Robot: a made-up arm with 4 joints.
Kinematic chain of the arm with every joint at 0, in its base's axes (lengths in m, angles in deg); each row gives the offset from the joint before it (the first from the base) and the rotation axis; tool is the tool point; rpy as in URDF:
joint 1: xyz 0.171 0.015 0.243 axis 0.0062 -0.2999 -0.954
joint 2: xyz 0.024 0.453 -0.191 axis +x
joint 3: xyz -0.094 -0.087 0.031 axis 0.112 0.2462 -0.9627
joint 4: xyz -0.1 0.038 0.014 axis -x
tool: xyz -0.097 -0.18 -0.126 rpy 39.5 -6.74 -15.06
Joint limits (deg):
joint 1: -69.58..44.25
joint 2: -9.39..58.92
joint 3: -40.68..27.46
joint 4: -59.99..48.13
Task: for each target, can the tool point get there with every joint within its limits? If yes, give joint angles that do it. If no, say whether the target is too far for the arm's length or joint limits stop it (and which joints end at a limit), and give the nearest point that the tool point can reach.
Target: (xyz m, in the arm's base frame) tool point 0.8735 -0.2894 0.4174
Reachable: no: joint limits stop it (at a limit: joint 1, joint 2, joint 3) | nearest point 0.1900 0.1599 0.1259 | short by 0.868 m
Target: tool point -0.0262 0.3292 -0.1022
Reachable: yes | joints 13.71 34.83 6.93 21.78
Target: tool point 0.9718 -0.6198 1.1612
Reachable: no: too far | nearest point -0.0165 -0.0790 0.2660 | short by 1.439 m
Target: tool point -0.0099 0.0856 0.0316
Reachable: yes | joints -17.36 -1.06 -34.22 13.54
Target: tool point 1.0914 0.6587 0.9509
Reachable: no: too far | nearest point 0.4504 0.6135 0.0418 | short by 1.113 m
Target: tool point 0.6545 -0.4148 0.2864
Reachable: no: joint limits stop it (at a limit: joint 1, joint 3, joint 4) | nearest point 0.0055 -0.0698 0.2051 | short by 0.740 m
